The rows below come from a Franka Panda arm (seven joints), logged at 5 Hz.
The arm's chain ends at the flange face. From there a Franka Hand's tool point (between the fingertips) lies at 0.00 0.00 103.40 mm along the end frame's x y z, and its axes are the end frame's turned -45 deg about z.
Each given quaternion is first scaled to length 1.
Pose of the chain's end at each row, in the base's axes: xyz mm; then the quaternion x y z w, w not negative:
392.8 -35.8 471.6 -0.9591 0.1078 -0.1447 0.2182
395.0 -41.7 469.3 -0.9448 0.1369 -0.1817 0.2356
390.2 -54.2 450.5 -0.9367 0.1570 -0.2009 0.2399
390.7 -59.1 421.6 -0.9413 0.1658 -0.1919 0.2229
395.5 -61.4 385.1 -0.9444 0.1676 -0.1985 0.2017
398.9 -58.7 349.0 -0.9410 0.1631 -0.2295 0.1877
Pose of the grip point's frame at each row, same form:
426.4 4.3 382.4 -0.9273 -0.2674 -0.2172 0.1462
437.2 -0.8 384.2 -0.9253 -0.2351 -0.2580 0.1481
436.9 -14.3 367.3 -0.9255 -0.2134 -0.2774 0.1448
435.7 -22.3 336.1 -0.9331 -0.2070 -0.2626 0.1325
441.3 -28.9 298.3 -0.9366 -0.2066 -0.2606 0.1104
449.9 -29.9 263.8 -0.9318 -0.2094 -0.2839 0.0856

